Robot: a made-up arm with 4 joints.
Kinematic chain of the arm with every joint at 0, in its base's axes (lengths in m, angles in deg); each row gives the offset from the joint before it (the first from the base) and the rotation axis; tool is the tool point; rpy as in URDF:
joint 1: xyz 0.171 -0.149 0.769 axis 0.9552 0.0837 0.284
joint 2: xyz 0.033 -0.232 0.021 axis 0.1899 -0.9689 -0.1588
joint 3: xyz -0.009 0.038 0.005 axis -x
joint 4: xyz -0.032 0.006 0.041 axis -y
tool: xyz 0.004 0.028 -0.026 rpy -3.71 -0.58 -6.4
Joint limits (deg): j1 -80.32..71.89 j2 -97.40..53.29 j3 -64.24..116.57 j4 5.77..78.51
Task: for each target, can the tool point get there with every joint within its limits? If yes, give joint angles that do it. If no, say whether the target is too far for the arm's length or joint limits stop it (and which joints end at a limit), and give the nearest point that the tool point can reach.
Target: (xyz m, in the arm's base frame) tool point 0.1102 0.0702 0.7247
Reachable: no: joint limits stop it (at a limit: joint 1, joint 4) | nearest point 0.1285 -0.1262 0.9244 | short by 0.281 m
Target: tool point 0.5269 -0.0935 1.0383
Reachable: no: too far | nearest point 0.1813 -0.1534 0.9719 | short by 0.357 m
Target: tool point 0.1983 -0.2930 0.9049
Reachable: yes | joints -25.25 -47.37 -40.62 65.07
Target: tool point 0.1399 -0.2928 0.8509
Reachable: yes | joints -21.34 -76.78 76.26 59.29
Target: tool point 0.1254 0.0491 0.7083
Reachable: no: joint limits stop it (at a limit: joint 1, joint 4) | nearest point 0.2240 -0.1794 0.6197 | short by 0.264 m
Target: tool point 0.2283 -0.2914 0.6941
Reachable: yes | joints 47.07 -45.73 -8.11 21.18
